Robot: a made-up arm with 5 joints.
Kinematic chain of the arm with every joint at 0, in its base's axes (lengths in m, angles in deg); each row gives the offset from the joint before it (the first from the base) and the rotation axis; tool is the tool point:
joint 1: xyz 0 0 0.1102 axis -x
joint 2: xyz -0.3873 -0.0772 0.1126 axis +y
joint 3: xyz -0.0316 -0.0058 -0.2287 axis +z
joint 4: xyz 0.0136 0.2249 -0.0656 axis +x
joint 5: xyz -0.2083 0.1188 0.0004 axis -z
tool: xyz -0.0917 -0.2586 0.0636
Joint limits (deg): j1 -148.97..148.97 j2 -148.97..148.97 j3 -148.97..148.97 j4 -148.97..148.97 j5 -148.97..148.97
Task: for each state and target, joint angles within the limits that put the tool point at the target. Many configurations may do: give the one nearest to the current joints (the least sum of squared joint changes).
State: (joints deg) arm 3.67 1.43 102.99 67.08 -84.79
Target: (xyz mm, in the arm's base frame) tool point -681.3 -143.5 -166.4
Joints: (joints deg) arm -9.58 15.36 101.40 95.68 -46.18
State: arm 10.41 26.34 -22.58 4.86 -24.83
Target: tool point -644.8 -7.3 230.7
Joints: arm -13.08 53.21 -5.31 -11.26 -31.71
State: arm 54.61 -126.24 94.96 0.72 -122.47
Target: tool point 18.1 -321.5 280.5
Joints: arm 62.89 -115.98 121.11 1.45 -140.53
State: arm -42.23 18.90 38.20 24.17 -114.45
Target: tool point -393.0 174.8 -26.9
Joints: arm 8.59 -9.17 17.26 13.64 -96.83
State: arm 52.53 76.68 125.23 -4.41 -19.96
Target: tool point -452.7 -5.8 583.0
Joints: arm 47.71 119.08 96.55 -36.14 -6.60
